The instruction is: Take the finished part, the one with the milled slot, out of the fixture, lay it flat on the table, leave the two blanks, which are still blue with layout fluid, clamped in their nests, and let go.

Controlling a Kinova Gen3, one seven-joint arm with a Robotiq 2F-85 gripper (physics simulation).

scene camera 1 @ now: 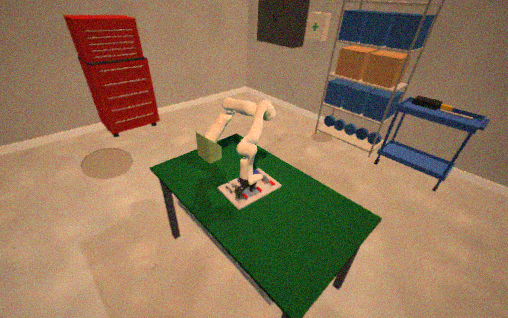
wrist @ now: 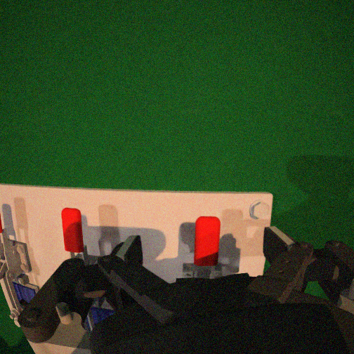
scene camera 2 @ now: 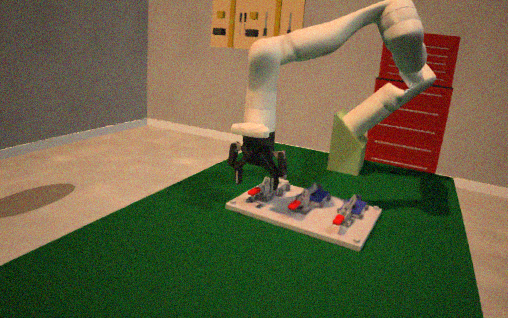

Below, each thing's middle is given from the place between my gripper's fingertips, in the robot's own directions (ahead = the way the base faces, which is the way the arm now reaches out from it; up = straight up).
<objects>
I see the fixture plate [scene camera 2: 318, 223] 11 cm to the left of my hand, 9 cm behind it and 6 cm below it.
</objects>
